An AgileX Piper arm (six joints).
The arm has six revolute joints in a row. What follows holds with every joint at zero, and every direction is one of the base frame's. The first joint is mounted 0.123 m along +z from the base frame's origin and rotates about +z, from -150 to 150 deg. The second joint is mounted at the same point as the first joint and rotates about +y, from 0 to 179.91 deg. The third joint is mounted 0.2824 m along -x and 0.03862 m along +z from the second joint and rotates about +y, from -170 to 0 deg. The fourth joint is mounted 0.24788 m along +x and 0.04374 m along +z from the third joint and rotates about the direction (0.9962, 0, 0.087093), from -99.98 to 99.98 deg. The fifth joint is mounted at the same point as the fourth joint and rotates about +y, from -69.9 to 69.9 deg. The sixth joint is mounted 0.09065 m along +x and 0.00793 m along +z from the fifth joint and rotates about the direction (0.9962, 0, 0.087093), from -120 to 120 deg. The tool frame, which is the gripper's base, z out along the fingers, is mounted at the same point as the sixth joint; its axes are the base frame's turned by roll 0, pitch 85.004 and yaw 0 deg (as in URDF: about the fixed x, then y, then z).
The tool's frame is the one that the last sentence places.
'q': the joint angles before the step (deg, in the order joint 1, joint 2, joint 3, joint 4, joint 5, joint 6). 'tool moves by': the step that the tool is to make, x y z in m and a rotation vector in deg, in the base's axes. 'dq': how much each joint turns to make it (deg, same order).
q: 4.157 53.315 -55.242 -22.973 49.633 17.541
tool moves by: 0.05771 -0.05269 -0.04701 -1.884 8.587 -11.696
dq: -13.695 15.158 0.001 -3.279 -6.884 1.404
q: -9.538 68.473 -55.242 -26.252 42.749 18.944
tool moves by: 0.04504 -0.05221 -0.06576 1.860 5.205 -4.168
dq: -9.548 15.894 -0.045 -0.867 -11.617 -0.170
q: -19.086 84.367 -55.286 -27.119 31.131 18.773
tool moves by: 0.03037 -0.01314 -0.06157 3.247 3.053 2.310
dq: -1.441 12.238 0.000 -0.103 -9.293 -0.043
